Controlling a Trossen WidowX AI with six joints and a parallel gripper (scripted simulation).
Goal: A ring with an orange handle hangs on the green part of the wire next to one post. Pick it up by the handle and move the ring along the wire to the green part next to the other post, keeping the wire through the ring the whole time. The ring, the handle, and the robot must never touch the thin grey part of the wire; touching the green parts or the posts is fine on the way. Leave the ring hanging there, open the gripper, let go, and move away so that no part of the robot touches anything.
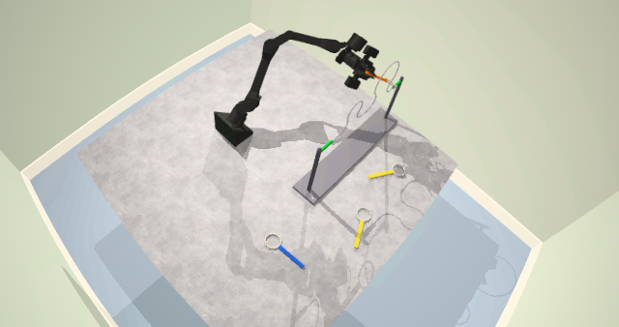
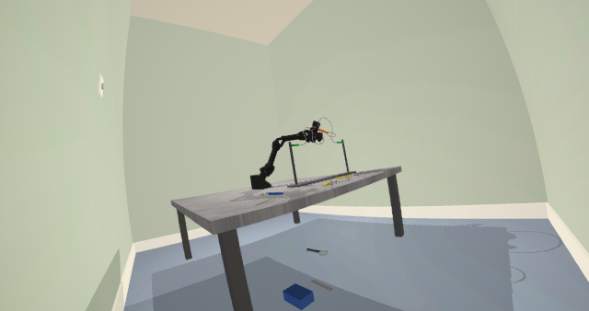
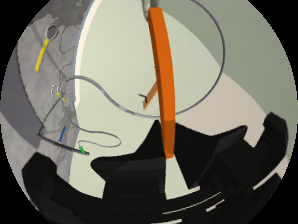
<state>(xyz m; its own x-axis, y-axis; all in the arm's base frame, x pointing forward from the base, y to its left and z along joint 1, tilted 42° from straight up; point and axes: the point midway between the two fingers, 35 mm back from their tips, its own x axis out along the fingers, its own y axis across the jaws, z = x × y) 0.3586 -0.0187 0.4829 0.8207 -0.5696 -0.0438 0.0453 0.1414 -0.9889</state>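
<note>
My gripper tip is now 7 cm to the right of the orange-handled ring, 5 cm above it and 2 cm short of it. The rest, counted from my gripper tip: blue-handled ring: 59 cm to the right, 40 cm below, 5 cm ahead; then blue box: 88 cm below, 68 cm to the right, 22 cm ahead.
</note>
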